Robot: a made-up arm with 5 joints.
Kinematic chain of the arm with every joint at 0, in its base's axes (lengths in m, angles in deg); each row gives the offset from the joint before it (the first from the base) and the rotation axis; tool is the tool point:
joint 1: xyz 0 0 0.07 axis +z
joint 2: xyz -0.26 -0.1 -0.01 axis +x
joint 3: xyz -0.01 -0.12 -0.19 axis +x
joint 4: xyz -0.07 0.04 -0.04 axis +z
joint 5: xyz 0 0.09 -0.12 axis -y
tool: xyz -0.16 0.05 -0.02
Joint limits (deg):
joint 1: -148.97..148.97
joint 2: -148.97..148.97
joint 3: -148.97..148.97
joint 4: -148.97..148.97
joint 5: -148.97..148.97
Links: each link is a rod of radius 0.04 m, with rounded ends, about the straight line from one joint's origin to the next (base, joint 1, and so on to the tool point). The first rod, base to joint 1, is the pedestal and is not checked.
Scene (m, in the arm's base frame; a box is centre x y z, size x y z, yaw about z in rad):
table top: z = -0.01
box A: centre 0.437 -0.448 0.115 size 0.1 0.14 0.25 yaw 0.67
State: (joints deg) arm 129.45 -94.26 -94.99 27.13 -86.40
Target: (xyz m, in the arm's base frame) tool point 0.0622 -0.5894 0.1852
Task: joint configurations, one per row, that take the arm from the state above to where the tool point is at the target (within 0.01 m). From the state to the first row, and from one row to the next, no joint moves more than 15 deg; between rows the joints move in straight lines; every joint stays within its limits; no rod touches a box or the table.
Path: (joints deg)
1: 119.34 -107.94 -90.71 26.18 -87.79
2: 109.22 -121.62 -86.43 25.23 -89.19
3: 99.11 -135.29 -82.16 24.29 -90.58
4: 88.99 -148.97 -77.88 23.34 -91.97
5: 80.52 -137.30 -74.23 27.53 -91.21
6: 72.05 -125.64 -70.58 31.72 -90.44
7: 63.57 -113.97 -66.93 35.91 -89.68
8: 55.10 -102.30 -63.28 40.10 -88.91

